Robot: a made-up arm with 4 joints.
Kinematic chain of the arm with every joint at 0, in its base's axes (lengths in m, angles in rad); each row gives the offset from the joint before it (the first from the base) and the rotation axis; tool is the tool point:
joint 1: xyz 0 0 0.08 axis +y
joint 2: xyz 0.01 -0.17 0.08 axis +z
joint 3: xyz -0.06 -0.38 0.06 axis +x
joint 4: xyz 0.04 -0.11 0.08 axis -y
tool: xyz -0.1 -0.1 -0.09
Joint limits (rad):
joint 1: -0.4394..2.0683
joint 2: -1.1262..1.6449
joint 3: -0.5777..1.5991
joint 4: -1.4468..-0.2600
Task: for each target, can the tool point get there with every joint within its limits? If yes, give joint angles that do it. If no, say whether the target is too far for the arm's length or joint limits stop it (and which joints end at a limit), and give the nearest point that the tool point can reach.
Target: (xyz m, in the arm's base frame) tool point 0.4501 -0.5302 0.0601
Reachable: yes | joints 0.0074 1.1592 1.1653 -0.8233
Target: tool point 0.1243 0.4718 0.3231
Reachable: no: joint limits stop it (at a limit: joint 1, joint 2, joint 3, joint 4) | nearest point 0.1312 -0.2127 0.4693 | short by 0.700 m
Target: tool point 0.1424 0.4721 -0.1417
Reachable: no: joint limits stop it (at a limit: joint 2, joint 3, joint 4) | nearest point 0.2259 -0.2803 -0.2717 | short by 0.768 m
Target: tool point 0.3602 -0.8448 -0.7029
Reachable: no: too far | nearest point 0.2284 -0.5946 -0.4164 | short by 0.403 m
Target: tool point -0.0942 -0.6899 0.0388
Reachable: yes | joints 0.0167 0.0990 1.3018 -0.6879
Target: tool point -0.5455 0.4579 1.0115
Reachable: no: too far | nearest point -0.3086 -0.2468 0.6070 | short by 0.846 m
